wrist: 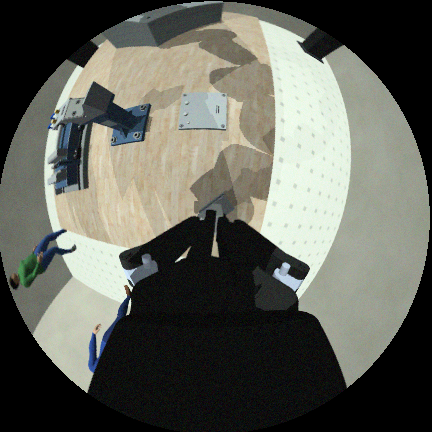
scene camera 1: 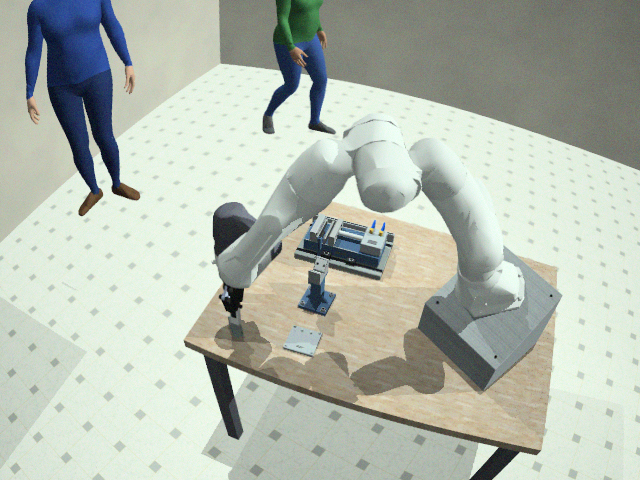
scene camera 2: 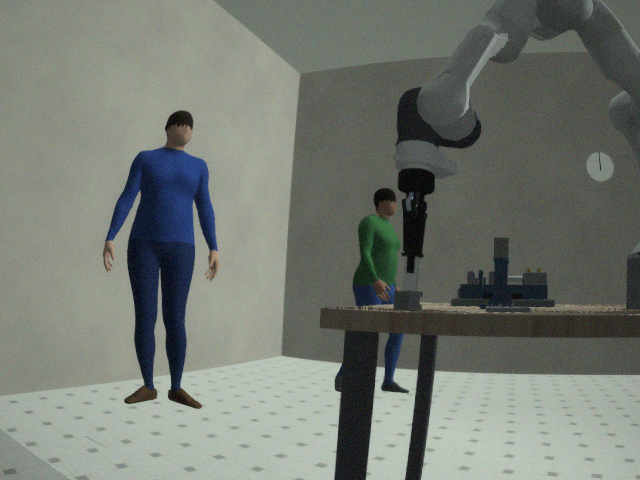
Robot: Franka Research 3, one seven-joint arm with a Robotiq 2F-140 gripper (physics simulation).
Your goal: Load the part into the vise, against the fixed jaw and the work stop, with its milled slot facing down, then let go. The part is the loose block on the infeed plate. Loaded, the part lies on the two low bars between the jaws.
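Observation:
The part, a small grey block (scene camera 1: pixel 236 332) (scene camera 2: pixel 408 301) (wrist: pixel 223 202), sits on the table near its left corner, off the pale infeed plate (scene camera 1: pixel 303 338) (wrist: pixel 200 120). My gripper (scene camera 1: pixel 235 321) (scene camera 2: pixel 410 286) (wrist: pixel 215 210) points down with its fingers shut together, and no part shows between them. The fingertips are at the top of the block; whether they touch it I cannot tell. They partly hide it in the wrist view. The direction of its slot cannot be made out. The blue and grey vise (scene camera 1: pixel 345 252) (scene camera 2: pixel 532 293) (wrist: pixel 75 155) stands at the far side of the table.
A blue post stand with a grey head (scene camera 1: pixel 316 289) (scene camera 2: pixel 500 268) (wrist: pixel 117 117) stands upright between the infeed plate and the vise. The arm's grey base block (scene camera 1: pixel 465 343) is at the right. Two people, in blue (scene camera 1: pixel 80 46) and green (scene camera 1: pixel 299 20), stand beyond the table (scene camera 1: pixel 392 315).

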